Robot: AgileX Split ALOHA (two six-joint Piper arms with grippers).
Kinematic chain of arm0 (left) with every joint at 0, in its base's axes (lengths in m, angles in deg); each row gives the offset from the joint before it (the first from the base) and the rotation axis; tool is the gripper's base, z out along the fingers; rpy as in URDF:
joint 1: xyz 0 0 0.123 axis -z
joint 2: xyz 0 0 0 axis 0.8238 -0.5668 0
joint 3: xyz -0.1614 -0.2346 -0.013 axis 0.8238 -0.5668 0
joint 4: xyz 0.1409 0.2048 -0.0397 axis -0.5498 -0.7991 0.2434
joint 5: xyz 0 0 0 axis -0.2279 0.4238 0.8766
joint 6: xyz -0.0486 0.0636 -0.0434 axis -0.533 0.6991 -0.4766
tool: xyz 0 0 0 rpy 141.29 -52.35 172.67
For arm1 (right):
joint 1: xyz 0 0 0.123 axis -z
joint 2: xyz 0 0 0 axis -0.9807 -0.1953 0
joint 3: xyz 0.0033 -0.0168 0.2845 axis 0.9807 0.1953 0
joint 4: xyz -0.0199 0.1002 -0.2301 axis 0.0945 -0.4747 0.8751
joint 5: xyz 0 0 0 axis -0.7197 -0.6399 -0.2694
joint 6: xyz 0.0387 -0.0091 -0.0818 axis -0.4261 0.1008 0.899
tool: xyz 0 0 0 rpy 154.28 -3.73 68.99
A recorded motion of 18 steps. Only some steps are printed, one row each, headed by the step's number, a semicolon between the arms.
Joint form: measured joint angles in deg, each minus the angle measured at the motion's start. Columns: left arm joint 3, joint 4, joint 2, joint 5, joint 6, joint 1; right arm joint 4, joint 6, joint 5, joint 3, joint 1, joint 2.
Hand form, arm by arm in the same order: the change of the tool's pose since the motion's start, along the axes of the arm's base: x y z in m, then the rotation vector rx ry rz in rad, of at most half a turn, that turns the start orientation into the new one. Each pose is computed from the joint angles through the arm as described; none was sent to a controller.
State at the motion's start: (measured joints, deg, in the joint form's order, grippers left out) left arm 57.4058 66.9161 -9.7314 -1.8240 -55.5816 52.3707; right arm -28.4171 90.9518 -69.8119 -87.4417 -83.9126 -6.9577
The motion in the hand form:
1: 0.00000 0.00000 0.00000 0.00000 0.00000 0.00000; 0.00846 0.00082 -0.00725 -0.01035 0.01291 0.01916
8: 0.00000 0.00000 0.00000 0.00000 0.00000 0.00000; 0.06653 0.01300 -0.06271 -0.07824 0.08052 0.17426
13: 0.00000 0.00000 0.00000 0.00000 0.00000 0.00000; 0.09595 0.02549 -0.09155 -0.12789 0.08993 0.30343
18: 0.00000 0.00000 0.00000 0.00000 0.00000 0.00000; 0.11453 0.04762 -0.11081 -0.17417 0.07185 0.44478
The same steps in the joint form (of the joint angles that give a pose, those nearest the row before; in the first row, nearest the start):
1: 0.00 0.00 0.00 0.00 0.00 0.00; 0.00 1.20 0.40 -1.39 0.00 -2.54
8: 0.00 0.00 0.00 0.00 0.00 0.00; 0.07 9.66 2.43 -12.93 -1.03 -20.04
13: 0.00 0.00 0.00 0.00 0.00 0.00; 0.07 16.31 2.98 -20.32 -2.33 -28.65
18: 0.00 0.00 0.00 0.00 0.00 0.00; 0.08 22.34 3.90 -25.83 -4.96 -34.37

